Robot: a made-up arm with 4 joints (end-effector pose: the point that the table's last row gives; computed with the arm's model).
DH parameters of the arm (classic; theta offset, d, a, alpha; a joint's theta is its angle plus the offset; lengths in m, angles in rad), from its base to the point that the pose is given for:
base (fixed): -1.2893 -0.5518 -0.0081 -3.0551
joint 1: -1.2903 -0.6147 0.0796 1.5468
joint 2: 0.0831 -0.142 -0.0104 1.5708
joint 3: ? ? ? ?
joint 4: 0 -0.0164 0.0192 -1.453
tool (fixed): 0.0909 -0.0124 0 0
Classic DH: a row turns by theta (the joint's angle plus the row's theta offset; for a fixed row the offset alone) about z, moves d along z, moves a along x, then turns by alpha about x.
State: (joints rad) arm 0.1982 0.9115 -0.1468 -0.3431
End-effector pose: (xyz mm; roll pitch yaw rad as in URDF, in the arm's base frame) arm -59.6 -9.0 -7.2 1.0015 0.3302 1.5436
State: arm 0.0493 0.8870 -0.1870 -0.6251
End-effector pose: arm -57.1 -17.0 -14.6 1.1161 0.5467 1.9097
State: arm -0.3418 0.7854 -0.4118 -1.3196
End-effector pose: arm -22.1 -33.2 -36.9 1.9411 0.9161 -3.1211
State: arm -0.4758 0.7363 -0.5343 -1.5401
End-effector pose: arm -1.3 -32.3 -44.2 2.3533 0.8826 -2.6454
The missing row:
joint 3: 1.4799 -0.0925 0.124 1.453
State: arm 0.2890 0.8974 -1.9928 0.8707
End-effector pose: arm -24.5 -217.8 -91.2 -0.3316 0.0448 -0.4420
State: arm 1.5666 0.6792 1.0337 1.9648
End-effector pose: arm -138.8 53.2 91.7 2.9844 -0.4876 -2.0593
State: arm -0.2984 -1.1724 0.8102 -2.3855
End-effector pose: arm 99.9 -43.5 -51.9 -2.1776 -0.1770 -0.2842
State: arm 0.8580 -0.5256 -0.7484 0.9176
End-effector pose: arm 52.8 -173.6 24.1 -1.0237 -1.0542 0.8655
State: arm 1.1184 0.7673 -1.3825 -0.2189
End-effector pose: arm -108.7 -126.3 -113.6 0.3661 1.0111 -0.7063
